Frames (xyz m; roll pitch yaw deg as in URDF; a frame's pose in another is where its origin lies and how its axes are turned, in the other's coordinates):
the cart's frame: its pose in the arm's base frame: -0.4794 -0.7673 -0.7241 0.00 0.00 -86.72
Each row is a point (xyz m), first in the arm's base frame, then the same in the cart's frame.
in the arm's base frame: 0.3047 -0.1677 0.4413
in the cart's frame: -0.5538 0.8171 1.1654
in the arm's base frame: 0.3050 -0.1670 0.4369
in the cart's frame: -0.5544 0.8175 1.1610
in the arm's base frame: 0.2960 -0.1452 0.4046
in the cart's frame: -0.5767 0.8097 1.1287
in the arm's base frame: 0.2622 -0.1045 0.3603
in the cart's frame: -0.6193 0.7783 1.0844
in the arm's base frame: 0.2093 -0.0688 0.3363
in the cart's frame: -0.6580 0.7275 1.0604
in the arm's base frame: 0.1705 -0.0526 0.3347
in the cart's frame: -0.6763 0.6897 1.0588
